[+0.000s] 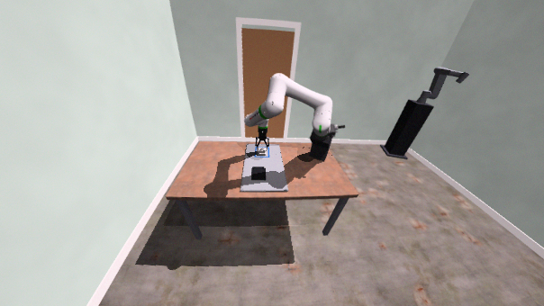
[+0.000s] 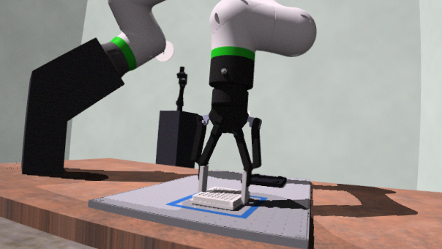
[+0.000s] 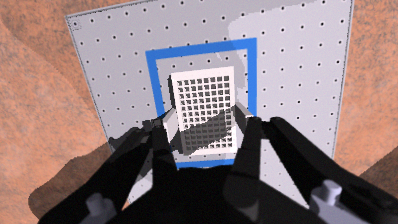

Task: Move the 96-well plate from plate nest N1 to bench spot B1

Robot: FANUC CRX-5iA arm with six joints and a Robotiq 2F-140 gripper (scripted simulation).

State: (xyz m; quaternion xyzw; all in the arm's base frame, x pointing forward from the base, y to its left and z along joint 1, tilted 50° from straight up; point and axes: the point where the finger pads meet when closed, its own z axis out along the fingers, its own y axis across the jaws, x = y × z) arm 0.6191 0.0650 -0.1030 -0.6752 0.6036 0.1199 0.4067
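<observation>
Now: hand 20 mm above the white 96-well plate. Also, from my hand: black plate nest (70 mm behind, 340 mm to the left, 20 mm below).
</observation>
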